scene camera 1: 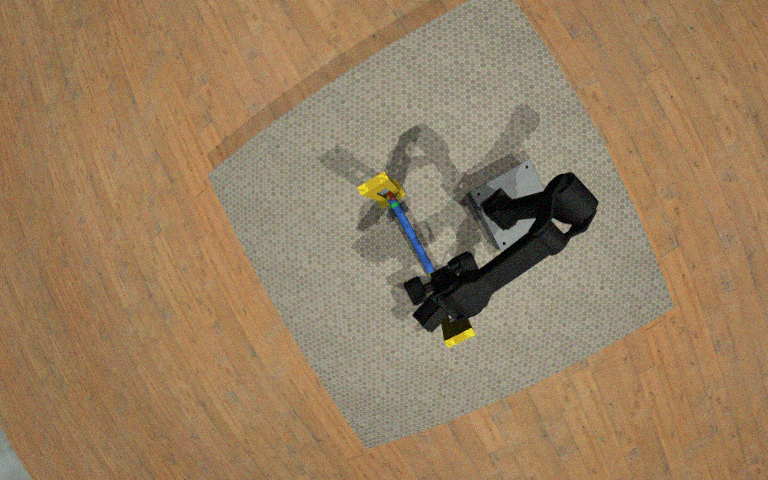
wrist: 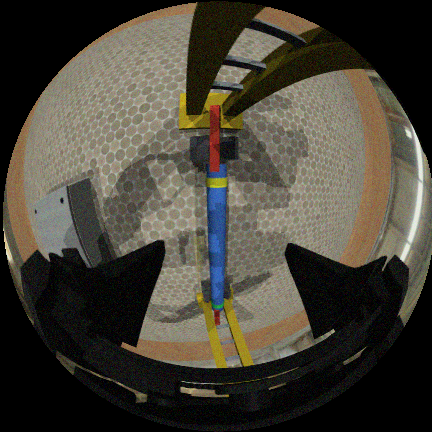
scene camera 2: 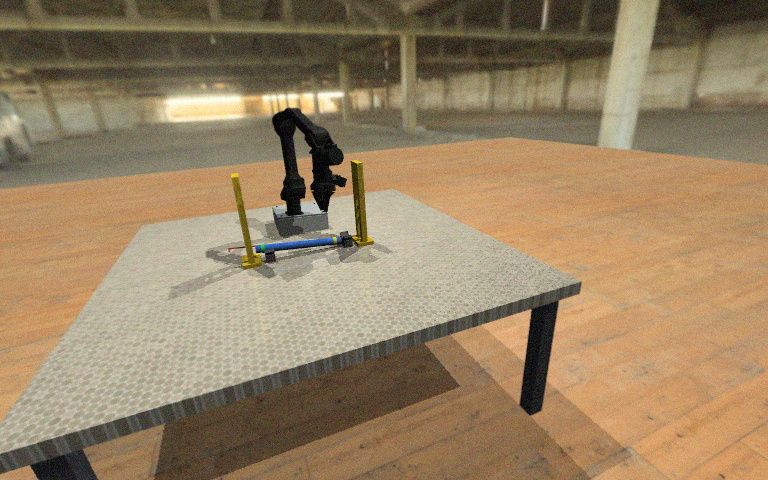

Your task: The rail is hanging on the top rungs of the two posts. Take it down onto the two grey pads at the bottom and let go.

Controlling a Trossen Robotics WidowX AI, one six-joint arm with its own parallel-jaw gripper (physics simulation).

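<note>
The blue rail, with red end pegs and yellow and green bands, lies low and near level between the yellow posts. It appears to rest on both grey pads. One pad is under the yellow-band end's red peg; the other pad is under the green-band end. The right post and left post stand upright. My gripper is open and empty, well above the rail. The arm hides part of the rail in scene camera 1.
The grey robot base stands on the tiled table, to one side of the rail. The posts rise beside the rail's ends, with dark rungs between their uprights in the wrist view. Arm shadows cross the table.
</note>
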